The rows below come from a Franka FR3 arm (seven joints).
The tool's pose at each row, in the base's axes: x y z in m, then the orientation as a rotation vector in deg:
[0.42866, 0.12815, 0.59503, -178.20, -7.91, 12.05]
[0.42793, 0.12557, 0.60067, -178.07, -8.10, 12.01]
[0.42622, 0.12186, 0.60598, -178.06, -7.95, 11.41]
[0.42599, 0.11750, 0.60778, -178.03, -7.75, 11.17]
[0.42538, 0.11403, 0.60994, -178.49, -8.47, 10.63]
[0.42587, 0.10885, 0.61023, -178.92, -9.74, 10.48]
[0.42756, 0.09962, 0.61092, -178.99, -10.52, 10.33]
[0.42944, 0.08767, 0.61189, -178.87, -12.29, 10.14]
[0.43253, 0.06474, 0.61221, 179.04, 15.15, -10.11]
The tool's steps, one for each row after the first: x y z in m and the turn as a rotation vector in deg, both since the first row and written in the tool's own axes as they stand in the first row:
[-0.00170, 0.00235, -0.00553, 0.11, 0.02, -0.13]
[-0.00443, 0.00575, -0.01061, 0.16, 0.41, -0.05]
[-0.00529, 0.01003, -0.01243, 0.21, 0.57, 0.08]
[-0.00649, 0.01337, -0.01454, -0.29, 0.90, -0.34]
[-0.00651, 0.01857, -0.01497, -0.83, 0.99, -1.11]
[-0.00576, 0.02789, -0.01603, -0.97, 1.07, -1.59]
[-0.00511, 0.03992, -0.01742, -1.04, 1.18, -2.73]
[-0.00416, 0.06302, -0.01851, -1.61, 1.16, -4.50]

